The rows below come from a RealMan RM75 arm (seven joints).
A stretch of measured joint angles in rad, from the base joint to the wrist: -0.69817, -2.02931, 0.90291, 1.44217, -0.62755, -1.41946, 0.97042; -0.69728, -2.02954, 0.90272, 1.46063, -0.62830, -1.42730, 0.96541; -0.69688, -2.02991, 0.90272, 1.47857, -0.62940, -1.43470, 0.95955; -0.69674, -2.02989, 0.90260, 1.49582, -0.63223, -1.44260, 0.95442; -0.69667, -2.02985, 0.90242, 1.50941, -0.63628, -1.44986, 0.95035; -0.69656, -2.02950, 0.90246, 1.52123, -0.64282, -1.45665, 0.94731; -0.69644, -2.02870, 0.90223, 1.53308, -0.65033, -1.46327, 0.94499; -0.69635, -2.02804, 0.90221, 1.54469, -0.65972, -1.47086, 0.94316; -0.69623, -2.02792, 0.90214, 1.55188, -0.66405, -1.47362, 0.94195; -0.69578, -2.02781, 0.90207, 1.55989, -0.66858, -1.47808, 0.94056; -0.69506, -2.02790, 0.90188, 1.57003, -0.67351, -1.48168, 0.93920; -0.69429, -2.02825, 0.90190, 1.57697, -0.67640, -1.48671, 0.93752; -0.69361, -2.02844, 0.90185, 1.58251, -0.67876, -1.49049, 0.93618; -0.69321, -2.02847, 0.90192, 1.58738, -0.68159, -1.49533, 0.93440
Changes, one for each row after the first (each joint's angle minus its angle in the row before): 0.00089, -0.00023, -0.00019, 0.01846, -0.00075, -0.00784, -0.00501; 0.00040, -0.00037, 0.00000, 0.01794, -0.00110, -0.00740, -0.00586; 0.00014, 0.00002, -0.00012, 0.01725, -0.00283, -0.00790, -0.00513; 0.00007, 0.00004, -0.00018, 0.01359, -0.00405, -0.00726, -0.00407; 0.00011, 0.00035, 0.00004, 0.01182, -0.00654, -0.00679, -0.00304; 0.00012, 0.00080, -0.00023, 0.01185, -0.00751, -0.00662, -0.00232; 0.00009, 0.00066, -0.00002, 0.01161, -0.00939, -0.00759, -0.00183; 0.00012, 0.00012, -0.00007, 0.00719, -0.00433, -0.00276, -0.00121; 0.00045, 0.00011, -0.00007, 0.00801, -0.00453, -0.00446, -0.00139; 0.00072, -0.00009, -0.00019, 0.01014, -0.00493, -0.00360, -0.00136; 0.00077, -0.00035, 0.00002, 0.00694, -0.00289, -0.00503, -0.00168; 0.00068, -0.00019, -0.00005, 0.00554, -0.00236, -0.00378, -0.00134; 0.00040, -0.00003, 0.00007, 0.00487, -0.00283, -0.00484, -0.00178
